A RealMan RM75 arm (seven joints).
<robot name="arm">
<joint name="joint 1" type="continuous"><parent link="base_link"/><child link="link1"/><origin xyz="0 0 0.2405" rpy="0 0 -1.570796"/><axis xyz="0 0 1"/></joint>
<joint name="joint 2" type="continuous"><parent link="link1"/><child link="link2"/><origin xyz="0 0 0" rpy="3.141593 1.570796 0"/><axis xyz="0 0 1"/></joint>
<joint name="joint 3" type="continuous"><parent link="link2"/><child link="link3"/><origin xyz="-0.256 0 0" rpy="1.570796 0 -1.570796"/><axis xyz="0 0 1"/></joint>
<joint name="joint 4" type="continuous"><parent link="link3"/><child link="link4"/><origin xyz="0 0 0" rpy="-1.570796 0 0"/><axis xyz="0 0 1"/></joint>
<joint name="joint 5" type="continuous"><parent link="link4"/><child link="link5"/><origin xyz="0 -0.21 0" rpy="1.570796 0 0"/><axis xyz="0 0 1"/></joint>
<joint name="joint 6" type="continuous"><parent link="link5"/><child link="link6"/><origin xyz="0 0 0" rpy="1.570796 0 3.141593"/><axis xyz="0 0 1"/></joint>
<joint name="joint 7" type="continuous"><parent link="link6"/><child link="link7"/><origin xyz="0 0.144 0" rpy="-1.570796 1.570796 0"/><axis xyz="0 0 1"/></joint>
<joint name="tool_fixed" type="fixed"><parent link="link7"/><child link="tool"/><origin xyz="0 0 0" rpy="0 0 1.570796"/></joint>
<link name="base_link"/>
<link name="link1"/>
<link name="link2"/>
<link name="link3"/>
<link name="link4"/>
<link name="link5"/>
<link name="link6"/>
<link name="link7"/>
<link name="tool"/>
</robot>
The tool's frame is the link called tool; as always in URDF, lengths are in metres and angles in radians. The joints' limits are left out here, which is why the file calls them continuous.
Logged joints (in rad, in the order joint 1, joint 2, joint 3, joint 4, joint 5, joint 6, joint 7), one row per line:
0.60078 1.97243 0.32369 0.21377 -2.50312 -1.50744 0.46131
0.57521 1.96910 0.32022 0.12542 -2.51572 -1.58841 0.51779
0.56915 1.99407 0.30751 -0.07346 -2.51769 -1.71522 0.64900
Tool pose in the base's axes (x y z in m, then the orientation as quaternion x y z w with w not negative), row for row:
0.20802 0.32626 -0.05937 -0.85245 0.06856 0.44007 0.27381
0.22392 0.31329 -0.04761 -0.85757 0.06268 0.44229 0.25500
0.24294 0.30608 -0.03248 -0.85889 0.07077 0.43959 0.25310
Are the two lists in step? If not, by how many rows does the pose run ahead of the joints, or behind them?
The pose runs 1 row behind the joints: the pose in row i belongs to the joints in row i - 1.
